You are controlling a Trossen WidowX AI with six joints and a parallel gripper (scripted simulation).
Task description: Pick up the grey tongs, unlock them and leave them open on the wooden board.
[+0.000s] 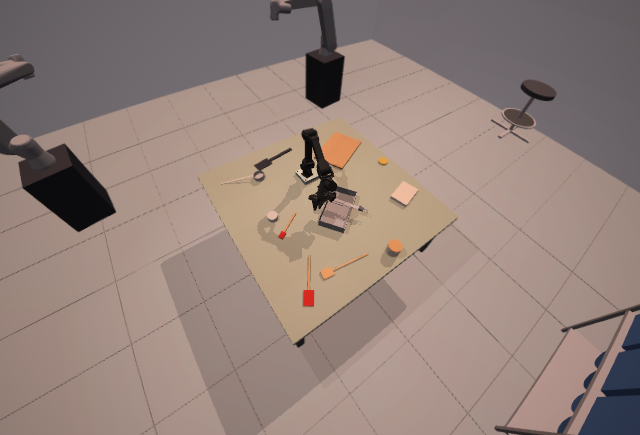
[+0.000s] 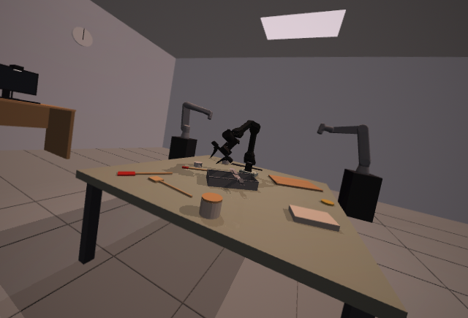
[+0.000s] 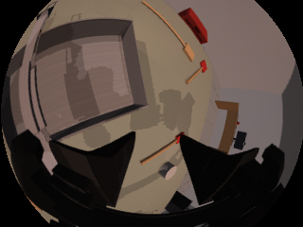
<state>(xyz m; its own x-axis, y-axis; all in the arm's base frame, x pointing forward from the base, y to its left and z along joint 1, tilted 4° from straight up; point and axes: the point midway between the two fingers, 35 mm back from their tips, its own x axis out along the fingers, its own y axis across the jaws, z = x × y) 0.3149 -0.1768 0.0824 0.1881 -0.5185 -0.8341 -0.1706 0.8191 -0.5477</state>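
My gripper tip is 40 mm short of the roasting tin, 160 mm to the right of it and 80 mm above it. Also, from my gripper tip: white puck: 190 mm behind, 200 mm to the right, 100 mm below; black spatula: 620 mm behind, 100 mm to the left, 110 mm below; lidded pot: 460 mm ahead, 200 mm to the left, 80 mm below.
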